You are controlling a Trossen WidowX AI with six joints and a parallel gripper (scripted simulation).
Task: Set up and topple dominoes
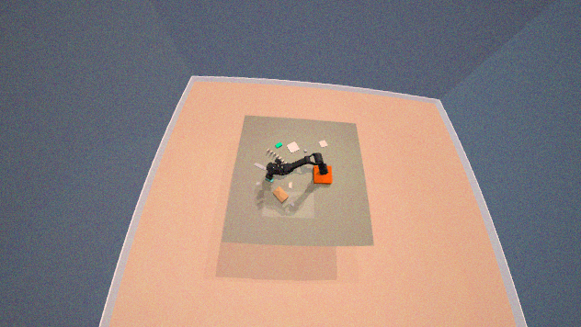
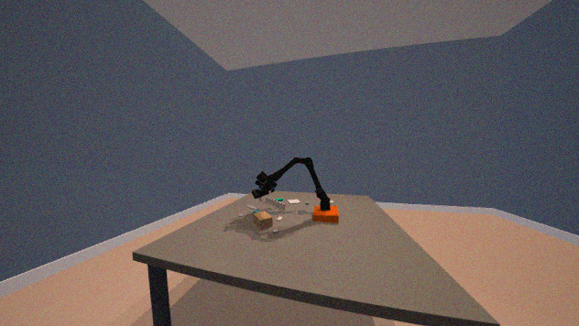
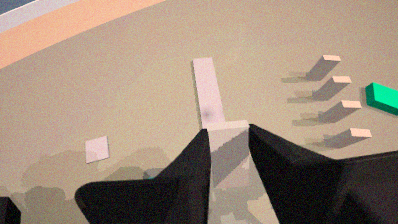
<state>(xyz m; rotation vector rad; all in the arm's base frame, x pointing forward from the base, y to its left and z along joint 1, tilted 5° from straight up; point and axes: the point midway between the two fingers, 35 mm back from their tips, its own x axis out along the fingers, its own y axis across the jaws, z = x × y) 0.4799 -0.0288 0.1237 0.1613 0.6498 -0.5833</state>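
My gripper tip is now 1 cm past the teal block, 7 cm to the right of it and 10 cm above it. Also, from my gripper tip: tan box: 10 cm behind, 23 cm to the left, 8 cm below; green block: 11 cm behind, 28 cm to the right, 11 cm below; pale flat bar: 8 cm ahead, 6 cm to the right, 11 cm below.
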